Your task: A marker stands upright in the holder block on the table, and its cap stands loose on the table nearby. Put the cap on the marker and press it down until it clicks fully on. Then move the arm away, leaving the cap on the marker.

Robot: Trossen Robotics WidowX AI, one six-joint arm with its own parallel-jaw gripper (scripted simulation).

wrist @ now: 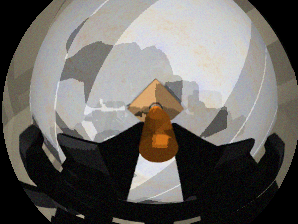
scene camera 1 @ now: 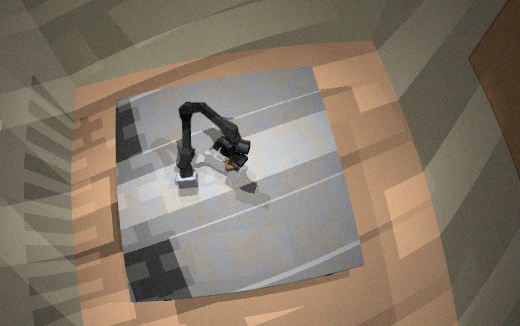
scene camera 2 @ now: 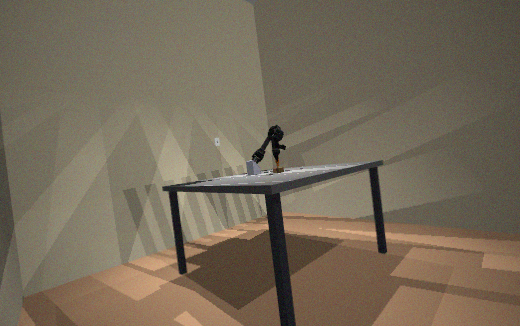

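Observation:
Gripper (wrist: 157, 126) visible. Orange cap (wrist: 158, 144) visible.

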